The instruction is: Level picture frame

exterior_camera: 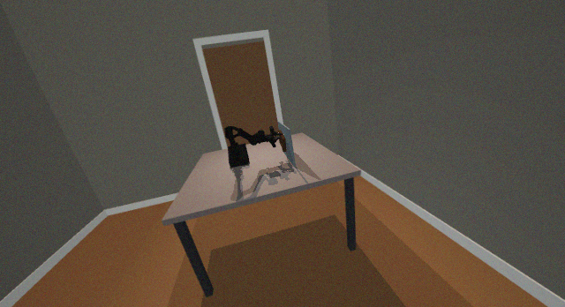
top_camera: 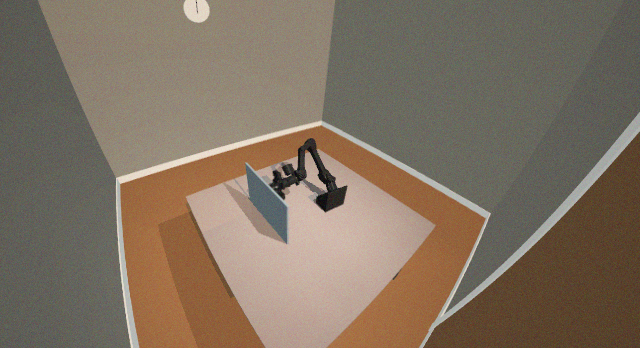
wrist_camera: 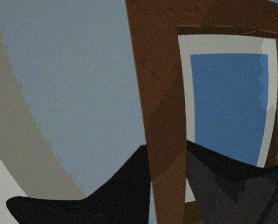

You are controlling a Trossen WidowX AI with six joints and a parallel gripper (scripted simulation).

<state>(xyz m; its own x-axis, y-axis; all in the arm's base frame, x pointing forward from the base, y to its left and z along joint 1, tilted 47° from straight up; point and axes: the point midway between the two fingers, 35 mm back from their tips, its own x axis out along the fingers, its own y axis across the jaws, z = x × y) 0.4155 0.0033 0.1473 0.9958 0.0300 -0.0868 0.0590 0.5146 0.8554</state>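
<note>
Right now my gripper tip is 10 mm to the right of the picture frame and 50 mm above it. Round my gripper tip: wall panel 10 mm ahead, 20 mm to the left, 70 mm below.
</note>
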